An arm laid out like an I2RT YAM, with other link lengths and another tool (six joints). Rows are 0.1 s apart.
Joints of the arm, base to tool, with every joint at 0 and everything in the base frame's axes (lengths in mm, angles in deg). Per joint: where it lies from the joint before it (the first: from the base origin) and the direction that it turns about. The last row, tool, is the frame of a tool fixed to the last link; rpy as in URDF.
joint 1: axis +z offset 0 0 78.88
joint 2: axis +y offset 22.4 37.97 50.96
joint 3: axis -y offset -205.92 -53.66 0
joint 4: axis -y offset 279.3 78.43 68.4
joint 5: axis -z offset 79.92 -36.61 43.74
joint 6: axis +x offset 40.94 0 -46.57
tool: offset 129 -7 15 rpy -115.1 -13.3 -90
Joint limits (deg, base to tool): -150..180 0..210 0..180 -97..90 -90..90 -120..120
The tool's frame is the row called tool.
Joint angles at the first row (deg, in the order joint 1, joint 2, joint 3, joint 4, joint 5, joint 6):
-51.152, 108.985, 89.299, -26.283, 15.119, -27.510
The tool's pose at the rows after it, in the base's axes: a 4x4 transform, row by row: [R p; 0 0 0 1], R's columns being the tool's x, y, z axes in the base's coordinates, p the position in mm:
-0.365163 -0.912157 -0.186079 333.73; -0.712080 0.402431 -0.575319 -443.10; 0.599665 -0.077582 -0.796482 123.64; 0 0 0 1
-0.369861 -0.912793 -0.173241 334.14; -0.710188 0.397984 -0.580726 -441.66; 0.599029 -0.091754 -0.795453 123.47; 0 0 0 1
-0.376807 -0.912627 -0.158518 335.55; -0.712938 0.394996 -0.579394 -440.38; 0.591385 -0.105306 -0.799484 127.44; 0 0 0 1
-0.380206 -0.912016 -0.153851 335.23; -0.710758 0.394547 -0.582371 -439.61; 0.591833 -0.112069 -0.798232 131.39; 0 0 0 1
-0.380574 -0.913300 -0.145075 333.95; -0.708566 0.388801 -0.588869 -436.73; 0.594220 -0.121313 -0.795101 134.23; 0 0 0 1
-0.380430 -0.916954 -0.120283 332.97; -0.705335 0.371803 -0.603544 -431.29; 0.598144 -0.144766 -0.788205 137.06; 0 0 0 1
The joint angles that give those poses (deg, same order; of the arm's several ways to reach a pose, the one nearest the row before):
-51.152, 108.722, 87.631, -24.441, 15.293, -27.422
-51.153, 107.933, 86.227, -23.122, 14.855, -27.335
-51.153, 107.403, 86.219, -23.289, 14.152, -26.897
-51.153, 106.789, 86.047, -23.379, 14.062, -26.806
-51.152, 105.384, 84.558, -22.680, 13.800, -26.982
-51.153, 102.840, 81.228, -20.403, 12.923, -27.421

